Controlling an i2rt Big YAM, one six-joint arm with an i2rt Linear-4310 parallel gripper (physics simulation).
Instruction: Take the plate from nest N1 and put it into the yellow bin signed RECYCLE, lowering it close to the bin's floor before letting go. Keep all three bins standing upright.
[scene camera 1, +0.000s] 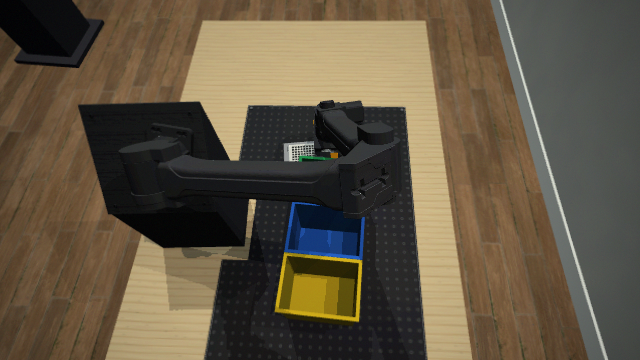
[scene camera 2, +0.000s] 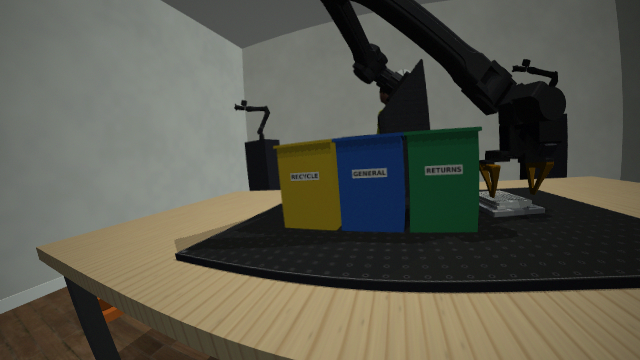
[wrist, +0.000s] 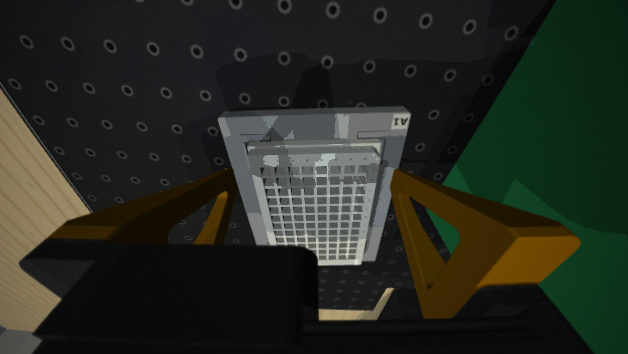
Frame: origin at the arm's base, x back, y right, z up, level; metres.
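Seen in the pictures: gripper, fingertip midpoint: (scene camera 1: 325, 151) (scene camera 2: 512, 195) (wrist: 313, 177); arm's base at its link origin: (scene camera 1: 172, 154) (scene camera 2: 400, 89).
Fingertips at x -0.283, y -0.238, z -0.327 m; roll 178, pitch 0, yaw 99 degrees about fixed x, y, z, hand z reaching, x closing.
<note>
Offsets run from my fingertips to a thing's top centre. "spot": to the spot under its first point. Level surfaces: height alone.
A pale plate with a grid of wells @(spot: dz -0.011, dx +0.077, dy -0.003 m) (scene camera 1: 301, 150) (scene camera 2: 509, 201) (wrist: 320, 210) sits in a grey nest @(dz -0.022, dx +0.051, dy +0.010 m) (scene camera 2: 522, 212) (wrist: 310, 122); the arm hides part of both in scene camera 1. No N1 sign is readable; a corner label reads A1. My gripper (scene camera 2: 513, 194) (wrist: 313, 177) is open and empty, its orange fingers above the plate, one toward each long side. The yellow RECYCLE bin @(dz +0.143, dx -0.041, dy +0.433 m) (scene camera 1: 322, 265) (scene camera 2: 311, 202) stands upright, with no plate visible inside. The blue GENERAL bin @(dz +0.143, dx -0.039, dy +0.302 m) (scene camera 1: 327, 217) (scene camera 2: 372, 200) and green RETURNS bin @(dz +0.143, dx -0.038, dy +0.171 m) (scene camera 2: 442, 200) (wrist: 575, 125) stand upright beside it.
The bins form a row on the black perforated board @(dz -0.036 m) (scene camera 1: 395, 280) (scene camera 2: 310, 260), with green nearest the nest. The arm (scene camera 1: 250, 177) (scene camera 2: 430, 35) reaches across above the board from its black mount (scene camera 1: 200, 230) (scene camera 2: 407, 107). The wooden table @(dz -0.049 m) (scene camera 1: 315, 60) (scene camera 2: 425, 320) extends around the board.
</note>
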